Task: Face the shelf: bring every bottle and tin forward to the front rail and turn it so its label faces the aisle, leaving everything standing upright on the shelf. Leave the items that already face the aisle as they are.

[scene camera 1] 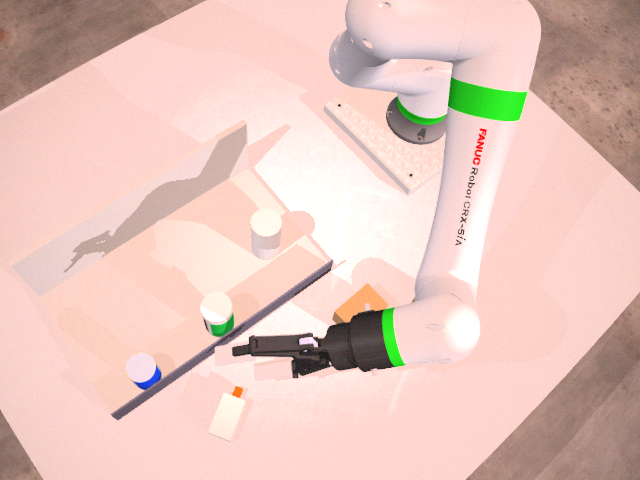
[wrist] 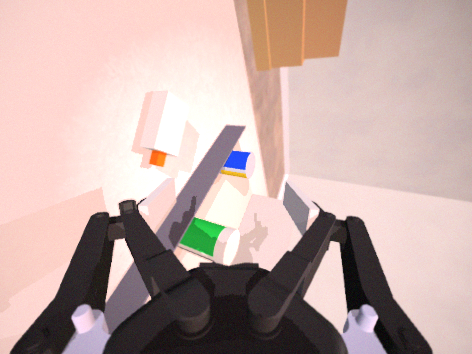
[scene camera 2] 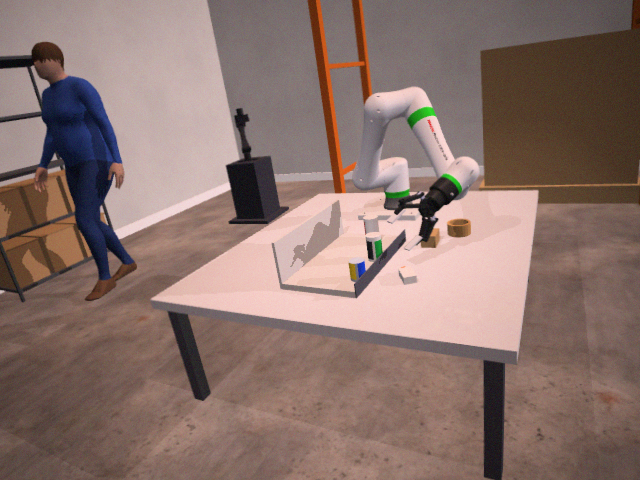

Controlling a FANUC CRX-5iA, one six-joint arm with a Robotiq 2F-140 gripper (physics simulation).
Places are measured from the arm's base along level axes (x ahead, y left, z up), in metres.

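Pixels of known places: gripper, fingertip midpoint: [scene camera 1: 237,364] [wrist: 230,191] [scene camera 2: 398,236]; arm's base at its link origin: [scene camera 1: 416,119].
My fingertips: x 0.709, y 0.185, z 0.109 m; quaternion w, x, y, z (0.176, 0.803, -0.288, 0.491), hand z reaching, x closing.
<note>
For each thing: its middle in the pictures, then the offset to it from my fingertips. "spot": a spot on its surface instead.
- dark front rail at the middle of its body: [wrist: 174,218] [scene camera 1: 227,339] [scene camera 2: 383,260] dx -0.035, dy -0.074, dz -0.113 m
- yellow tin at the middle of its body: [scene camera 1: 144,371] [wrist: 235,163] [scene camera 2: 357,269] dx +0.126, dy -0.119, dz -0.076 m
- white cylinder at the middle of its body: [scene camera 1: 265,235] [scene camera 2: 371,229] dx -0.221, dy -0.172, dz -0.056 m
- white box-shaped bottle with an orange cap, body centre: [wrist: 164,131] [scene camera 1: 229,412] [scene camera 2: 406,274] dx +0.055, dy +0.034, dz -0.121 m
- orange-brown block at the middle of its body: [scene camera 1: 359,311] [scene camera 2: 430,237] dx -0.265, dy +0.059, dz -0.110 m
- wooden ring at the middle of its body: [scene camera 2: 459,227] dx -0.383, dy +0.159, dz -0.110 m
- tall back panel at a spot on its surface: [scene camera 1: 155,206] spot: dx -0.093, dy -0.363, dz -0.048 m
A white-lidded tin with green and black sides [scene camera 1: 221,323] [scene camera 2: 374,248] [wrist: 204,236] stands upright close behind the dark front rail [scene camera 1: 279,302] [scene camera 2: 379,267] [wrist: 215,155], its green side toward the rail. A shorter blue and yellow tin [scene camera 1: 146,379] [scene camera 2: 356,269] [wrist: 237,160] stands upright near the rail's far end, blue toward the rail. A white cylinder [scene camera 1: 266,240] [scene camera 2: 371,224] stands upright farther back on the shelf [scene camera 1: 129,310] [scene camera 2: 320,284]; a thin red strip shows on it in scene camera 2. My gripper [scene camera 1: 248,360] [scene camera 2: 405,230] [wrist: 230,191] is open and empty, in front of the rail near the green tin.
A white box-shaped bottle with an orange cap [scene camera 1: 227,415] [scene camera 2: 407,275] [wrist: 164,122] lies on the table outside the rail. An orange-brown block [scene camera 1: 361,301] [scene camera 2: 430,238] is below the wrist, beside a wooden ring [scene camera 2: 459,231]. The shelf has a tall back panel [scene camera 1: 155,206] [scene camera 2: 310,240]. A person [scene camera 2: 77,124] stands beyond the table.
</note>
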